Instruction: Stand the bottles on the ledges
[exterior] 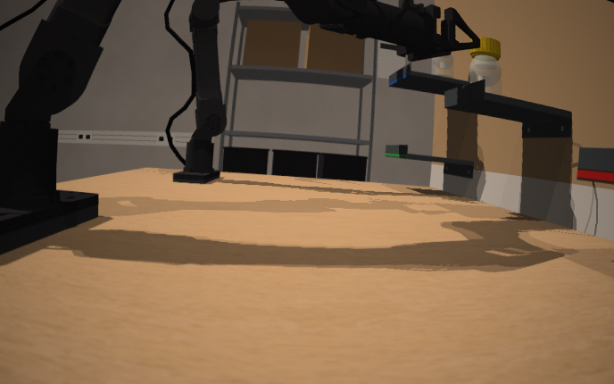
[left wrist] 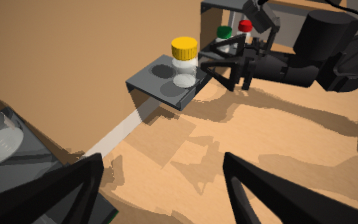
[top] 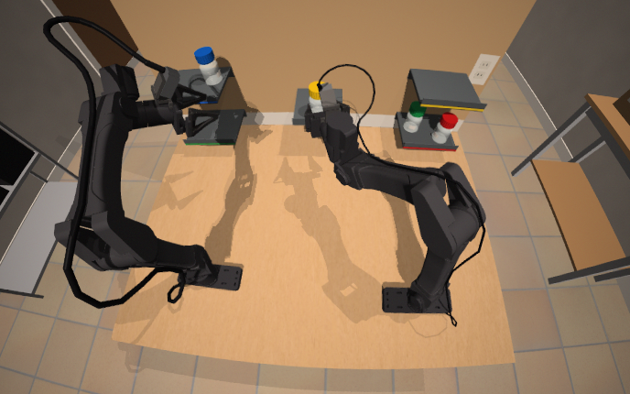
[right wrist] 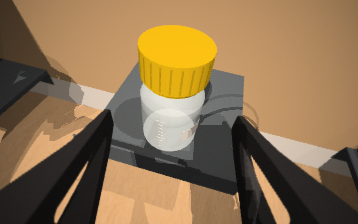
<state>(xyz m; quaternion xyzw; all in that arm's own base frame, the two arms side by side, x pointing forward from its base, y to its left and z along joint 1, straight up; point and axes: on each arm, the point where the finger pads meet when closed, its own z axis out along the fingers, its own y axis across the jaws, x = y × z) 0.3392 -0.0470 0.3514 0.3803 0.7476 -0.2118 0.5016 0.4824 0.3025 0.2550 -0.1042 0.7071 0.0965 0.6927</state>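
The yellow-capped bottle is 5 cm ahead of my right hand, 3 cm below it and 2 cm to the left of it. Also, from my right hand: blue-capped bottle (36 cm to the left, 8 cm ahead, 6 cm above); then green-capped bottle (32 cm to the right, 13 cm below, 12 cm ahead); then red-capped bottle (42 cm to the right, 13 cm below, 9 cm ahead).
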